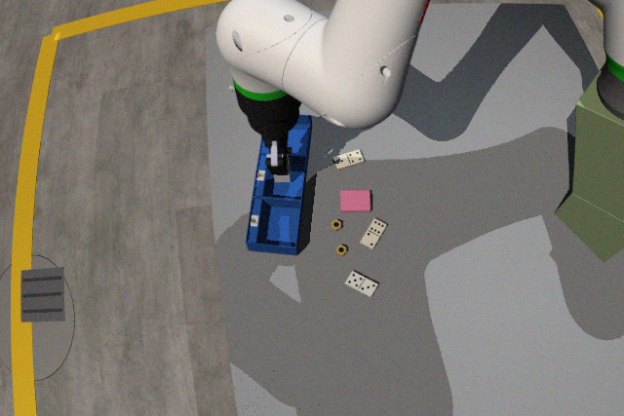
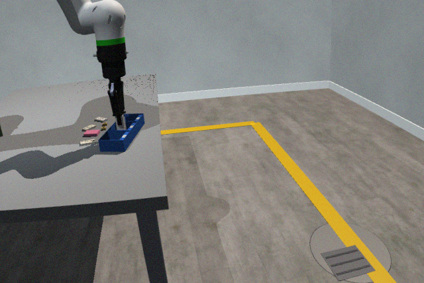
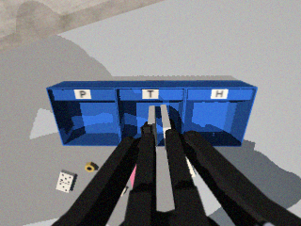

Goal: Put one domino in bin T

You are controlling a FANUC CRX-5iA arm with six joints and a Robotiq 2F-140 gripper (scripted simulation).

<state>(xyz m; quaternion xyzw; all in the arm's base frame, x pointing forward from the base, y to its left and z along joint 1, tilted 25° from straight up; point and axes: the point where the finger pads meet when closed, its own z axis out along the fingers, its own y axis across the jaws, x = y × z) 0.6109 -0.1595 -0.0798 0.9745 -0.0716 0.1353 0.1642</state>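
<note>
Right now my hand is 10 mm short of the blue three-part bin strip, 10 mm to the right of it and 30 mm above it. The rest, counted from my hand: pink block 110 mm behind, 70 mm to the left, 40 mm below; white domino 130 mm behind, 130 mm to the left, 40 mm below.
</note>
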